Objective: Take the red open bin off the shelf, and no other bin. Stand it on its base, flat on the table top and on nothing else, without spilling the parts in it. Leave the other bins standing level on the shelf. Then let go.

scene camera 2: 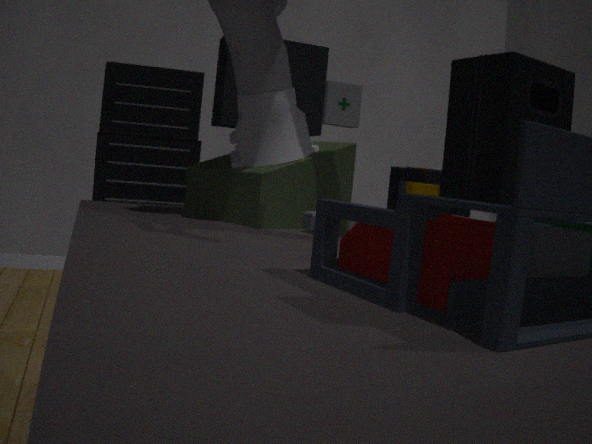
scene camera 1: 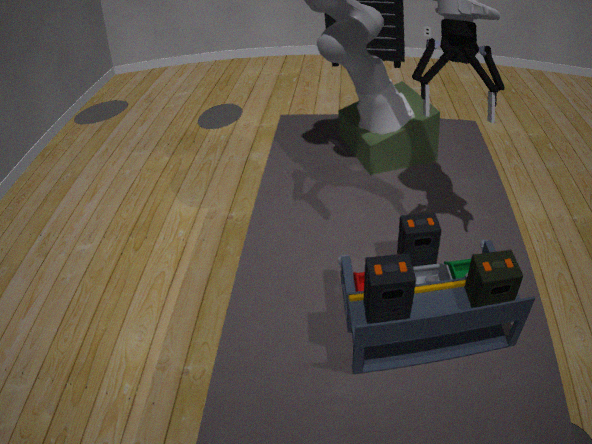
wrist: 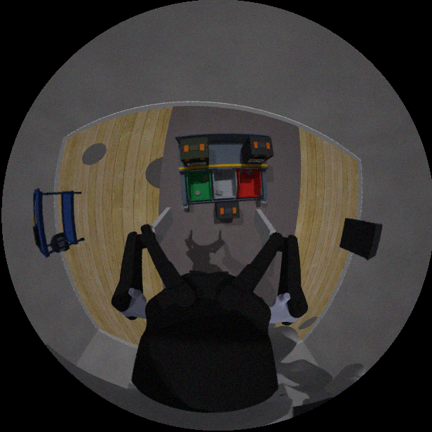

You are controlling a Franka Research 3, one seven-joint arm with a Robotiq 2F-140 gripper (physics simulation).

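The red open bin (scene camera 1: 359,282) (scene camera 2: 457,245) (wrist: 248,184) sits in the shelf (scene camera 1: 440,321) (scene camera 2: 502,280) (wrist: 225,154), at the right end of the bin row in the wrist view, with a small dark part inside. The grey bin (scene camera 1: 431,275) (wrist: 224,183) is beside it, and the green bin (scene camera 1: 459,269) (wrist: 199,184) is at the other end; both hold small parts. My gripper (scene camera 1: 459,111) (wrist: 212,215) is wide open and empty, fingers down, high above the table top (scene camera 1: 280,350) (scene camera 2: 200,325) and well away from the bins on the robot's side. Its fingers do not show in scene camera 2.
A dark case (scene camera 1: 390,295) (scene camera 2: 480,125) (wrist: 259,149) and an olive case (scene camera 1: 494,280) (wrist: 195,150) stand on the shelf's upper board. Another dark case (scene camera 1: 419,242) (wrist: 227,211) stands on the robot's side, close before the grey bin. A yellow rail (scene camera 1: 440,287) (wrist: 225,165) runs behind the bins.
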